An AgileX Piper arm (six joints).
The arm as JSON. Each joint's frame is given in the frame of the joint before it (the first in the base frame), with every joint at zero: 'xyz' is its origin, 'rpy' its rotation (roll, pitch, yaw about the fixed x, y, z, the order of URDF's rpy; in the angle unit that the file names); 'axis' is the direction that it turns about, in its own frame. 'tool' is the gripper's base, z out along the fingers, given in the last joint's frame.
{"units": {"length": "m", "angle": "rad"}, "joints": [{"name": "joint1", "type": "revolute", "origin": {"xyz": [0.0, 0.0, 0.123], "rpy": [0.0, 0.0, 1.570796]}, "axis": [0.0, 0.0, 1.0]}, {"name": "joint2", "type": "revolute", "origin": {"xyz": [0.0, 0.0, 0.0], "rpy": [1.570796, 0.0, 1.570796]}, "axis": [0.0, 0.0, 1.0]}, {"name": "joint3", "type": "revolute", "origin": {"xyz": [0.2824, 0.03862, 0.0], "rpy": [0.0, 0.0, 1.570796]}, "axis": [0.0, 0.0, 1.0]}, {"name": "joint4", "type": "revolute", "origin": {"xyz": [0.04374, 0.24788, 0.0], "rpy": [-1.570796, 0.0, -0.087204]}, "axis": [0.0, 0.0, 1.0]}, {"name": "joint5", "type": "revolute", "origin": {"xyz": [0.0, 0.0, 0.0], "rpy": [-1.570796, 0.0, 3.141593]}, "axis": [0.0, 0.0, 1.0]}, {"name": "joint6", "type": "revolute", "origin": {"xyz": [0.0, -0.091, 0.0], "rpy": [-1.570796, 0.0, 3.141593]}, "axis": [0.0, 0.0, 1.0]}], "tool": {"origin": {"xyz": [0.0, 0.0, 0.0], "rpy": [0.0, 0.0, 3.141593]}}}
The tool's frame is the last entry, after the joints.
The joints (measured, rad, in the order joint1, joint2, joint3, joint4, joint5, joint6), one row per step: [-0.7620 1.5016 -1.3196 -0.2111 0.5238 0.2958]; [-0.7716 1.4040 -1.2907 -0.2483 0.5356 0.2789]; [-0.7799 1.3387 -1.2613 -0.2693 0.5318 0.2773]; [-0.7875 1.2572 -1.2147 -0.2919 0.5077 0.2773]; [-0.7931 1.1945 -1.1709 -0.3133 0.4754 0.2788]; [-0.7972 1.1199 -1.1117 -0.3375 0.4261 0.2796]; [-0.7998 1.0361 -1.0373 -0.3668 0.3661 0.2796]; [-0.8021 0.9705 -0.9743 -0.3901 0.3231 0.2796]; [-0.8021 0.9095 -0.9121 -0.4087 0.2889 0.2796]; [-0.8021 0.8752 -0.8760 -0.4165 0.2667 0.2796]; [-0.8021 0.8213 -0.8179 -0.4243 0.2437 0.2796]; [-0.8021 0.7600 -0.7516 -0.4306 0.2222 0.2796]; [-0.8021 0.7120 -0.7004 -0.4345 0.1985 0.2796]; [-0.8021 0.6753 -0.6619 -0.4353 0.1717 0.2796]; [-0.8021 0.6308 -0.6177 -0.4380 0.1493 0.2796]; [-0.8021 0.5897 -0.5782 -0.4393 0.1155 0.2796]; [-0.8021 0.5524 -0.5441 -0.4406 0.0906 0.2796]
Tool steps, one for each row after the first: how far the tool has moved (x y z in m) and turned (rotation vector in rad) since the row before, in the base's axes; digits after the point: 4 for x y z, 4 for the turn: [-0.0219 0.0141 0.0225 -0.0753 -0.0042 -0.0008]; [-0.0150 0.0098 0.0112 -0.0435 -0.0124 -0.0064]; [-0.0172 0.0134 0.0105 -0.0571 -0.0250 -0.0015]; [-0.0126 0.0104 0.0054 -0.0499 -0.0206 0.0023]; [-0.0138 0.0131 0.0036 -0.0616 -0.0261 0.0096]; [-0.0145 0.0151 0.0000 -0.0687 -0.0237 0.0156]; [-0.0111 0.0117 -0.0032 -0.0477 -0.0119 0.0114]; [-0.0097 0.0110 -0.0057 -0.0355 -0.0069 0.0116]; [-0.0051 0.0061 -0.0038 -0.0193 -0.0067 0.0082]; [-0.0081 0.0093 -0.0080 -0.0180 -0.0055 0.0087]; [-0.0089 0.0102 -0.0104 -0.0153 -0.0051 0.0084]; [-0.0064 0.0078 -0.0079 -0.0164 -0.0094 0.0096]; [-0.0044 0.0060 -0.0055 -0.0173 -0.0145 0.0112]; [-0.0055 0.0069 -0.0070 -0.0172 -0.0119 0.0092]; [-0.0045 0.0065 -0.0053 -0.0248 -0.0207 0.0142]; [-0.0042 0.0057 -0.0049 -0.0200 -0.0164 0.0105]
